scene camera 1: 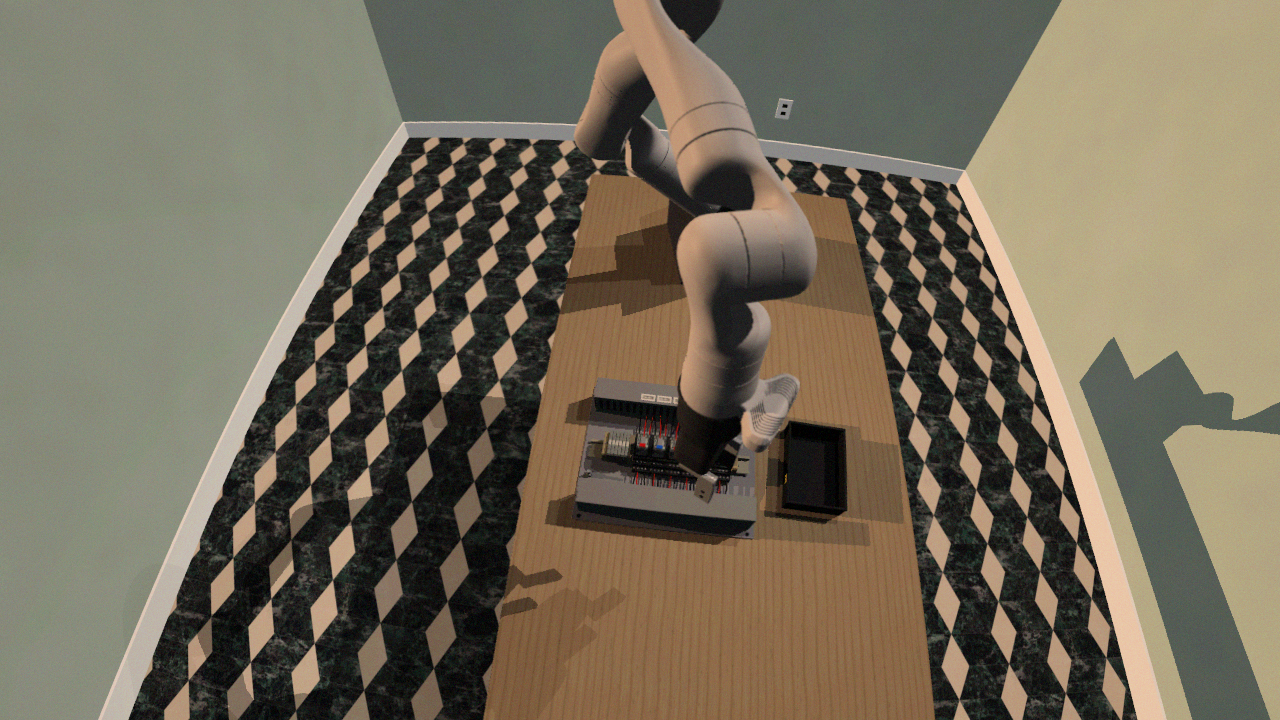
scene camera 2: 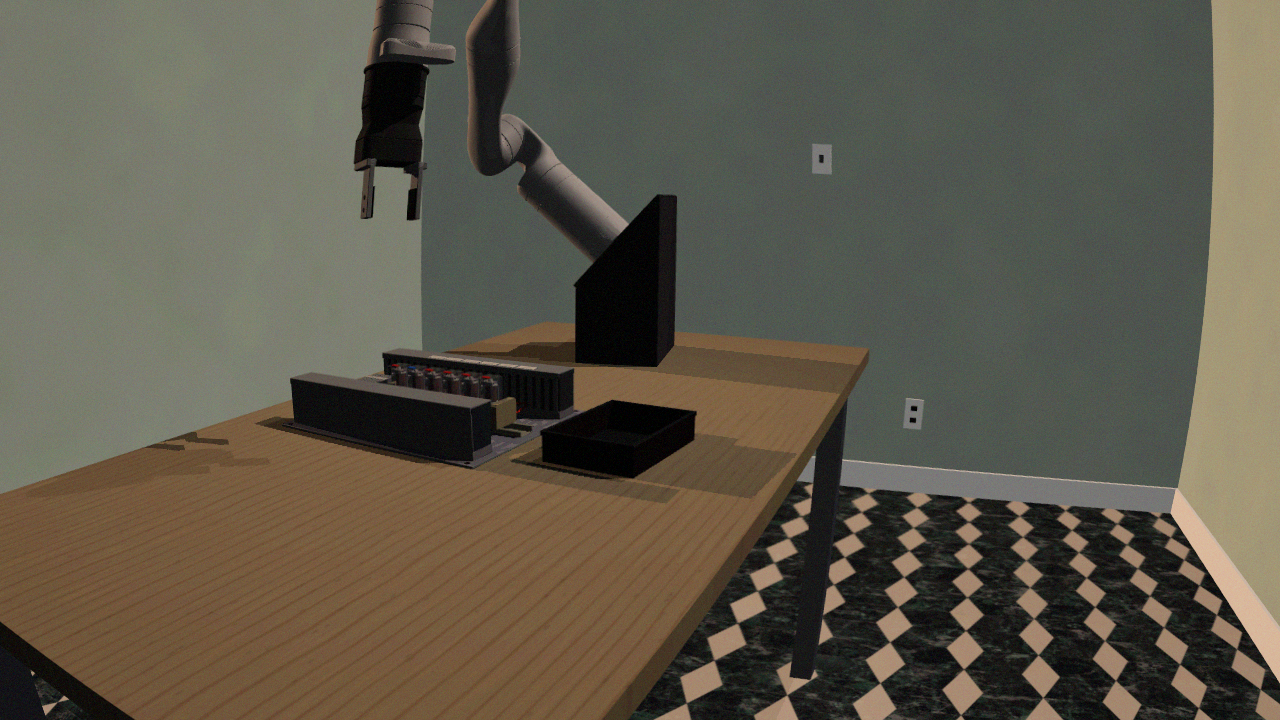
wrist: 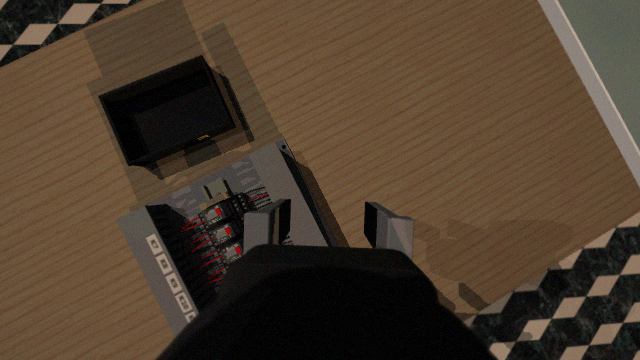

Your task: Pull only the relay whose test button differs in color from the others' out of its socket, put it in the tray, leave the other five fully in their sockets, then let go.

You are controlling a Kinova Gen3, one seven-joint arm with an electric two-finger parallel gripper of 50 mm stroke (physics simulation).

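Places are measured from the arm's base along level axes (x back, y right, z up), in millimetres.
Pixels of known places: gripper, fingertip midpoint: point(scene camera 1: 714, 480) point(scene camera 2: 389, 218) point(wrist: 327, 216); arm's base, link origin: point(scene camera 2: 613, 246).
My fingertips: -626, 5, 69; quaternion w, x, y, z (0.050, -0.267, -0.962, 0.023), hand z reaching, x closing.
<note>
For each thing: its middle in the pictures, then the offset to it from my fingertips, as dx, dy, dz.
- relay with the blue test button, body centre: point(scene camera 2: 416, 382) point(scene camera 1: 659, 447) +133, +64, -217
- black tray, body centre: point(scene camera 2: 621, 435) point(wrist: 171, 112) point(scene camera 1: 814, 467) +126, -228, -247
- grey wiring duct, body centre: point(scene camera 2: 381, 412) point(wrist: 309, 238) point(scene camera 1: 665, 505) +33, +46, -232
- rear duct, body centre: point(scene camera 2: 471, 381) point(wrist: 189, 301) point(scene camera 1: 675, 403) +231, +39, -232
The relay with the blue test button point(scene camera 1: 659, 445) point(scene camera 2: 412, 369) sits in the socket row, second from the left in the scene camera 1 view; the gripper body hides it in the wrist view. A red-button relay point(scene camera 1: 642, 445) is left of it. More red-button relays show in the scene camera 2 view, and one red-button relay point(wrist: 223, 232) sits in the row in the wrist view. My gripper point(scene camera 2: 390, 217) point(wrist: 327, 216) is open and empty, pointing down high above the panel. The black tray point(scene camera 1: 812, 470) point(scene camera 2: 586, 454) point(wrist: 175, 115) is empty, right of the panel in scene camera 1.
A grey wiring duct point(scene camera 1: 666, 510) point(scene camera 2: 389, 416) runs along the panel's front. The rear duct point(scene camera 1: 617, 391) point(scene camera 2: 554, 394) point(wrist: 132, 230) carries white labels. A tan block point(scene camera 2: 505, 412) point(wrist: 216, 189) ends the row nearest the tray. Red and black wires flank the relays.
</note>
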